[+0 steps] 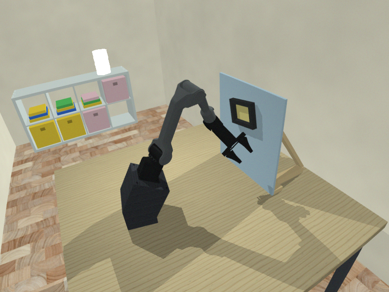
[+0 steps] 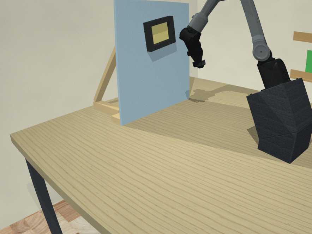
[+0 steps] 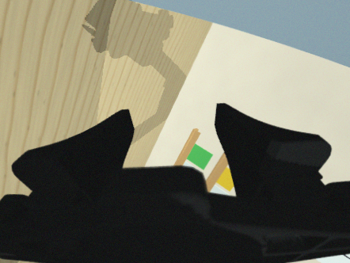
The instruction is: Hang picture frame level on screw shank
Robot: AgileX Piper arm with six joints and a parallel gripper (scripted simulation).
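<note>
Now: the black picture frame 170 mm to the left of my hand, 130 mm above it and 70 mm ahead of it. Round my hand: blue wall board: 170 mm to the left, 90 mm ahead, 20 mm above.
</note>
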